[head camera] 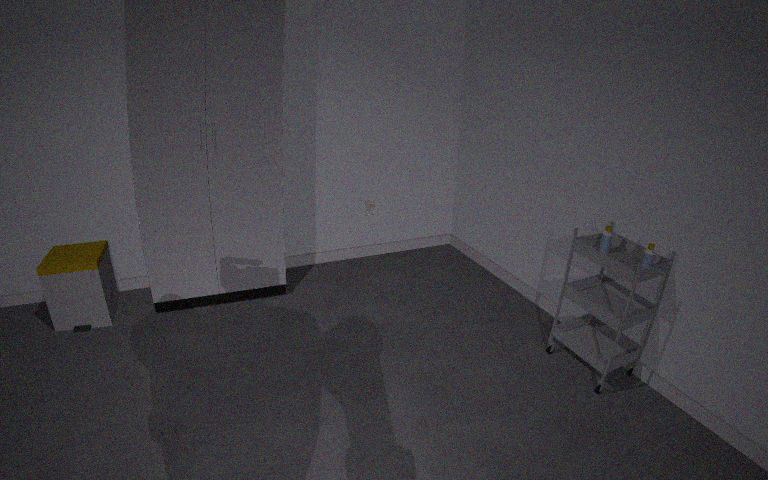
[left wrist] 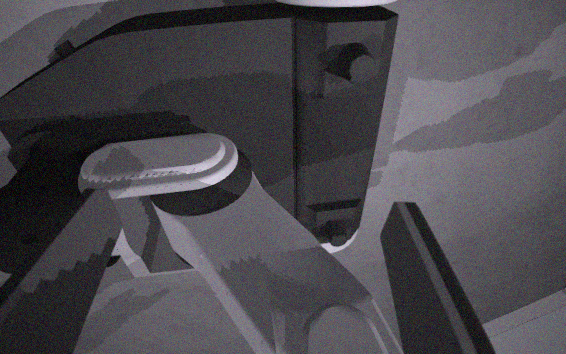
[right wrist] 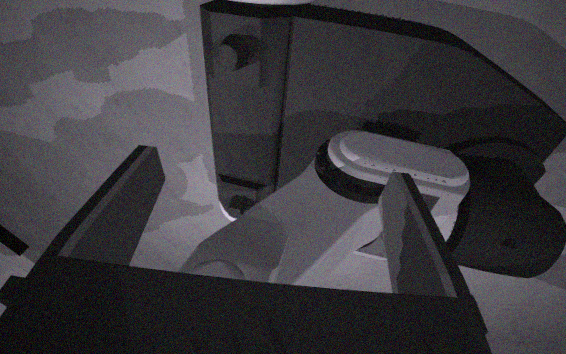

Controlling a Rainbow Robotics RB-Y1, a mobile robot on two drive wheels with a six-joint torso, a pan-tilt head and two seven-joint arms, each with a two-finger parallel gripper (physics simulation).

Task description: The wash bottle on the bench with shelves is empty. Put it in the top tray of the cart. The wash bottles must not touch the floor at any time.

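Frame: origin at the robot's base, x ahead, y down, z left, level; centimetres.
Seen in the pictures: left gripper, fingertip midpoint: [left wrist: 250, 213]; right gripper, fingertip midpoint: [right wrist: 272, 174].
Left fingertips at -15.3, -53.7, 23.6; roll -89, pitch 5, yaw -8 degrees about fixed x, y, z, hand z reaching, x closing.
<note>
A point is followed by its place in that frame, as x, y, z.
A cart [head camera: 621, 263] {167.4, -72.7, -96.7} with three trays stands by the right wall in the head view. Two wash bottles, each with a yellow cap, stand in its top tray: one bottle [head camera: 606, 242] {193.8, -72.8, -98.5} at the left, the other bottle [head camera: 647, 258] {172.7, -74.1, -114.0} at the right. The bench with shelves and its wash bottle do not show in the head view. My left gripper [left wrist: 250, 213] {-15.3, -53.7, 23.6} is open, with its fingers wide apart and nothing between them. My right gripper [right wrist: 272, 174] {-14.7, -53.7, -23.7} is open and empty too. Both hang beside my own base, far from the cart.
A tall two-door cabinet [head camera: 243, 198] {224.8, -71.4, 105.4} stands against the far wall. A white bin [head camera: 76, 297] {163.1, -23.0, 204.0} with a yellow lid [head camera: 76, 256] {175.3, -45.0, 207.7} stands left of it. A wall socket [head camera: 369, 207] {316.0, -40.4, 40.6} is right of the cabinet. My shadow falls across the floor [head camera: 481, 362] {185.2, 0.0, -39.3}.
</note>
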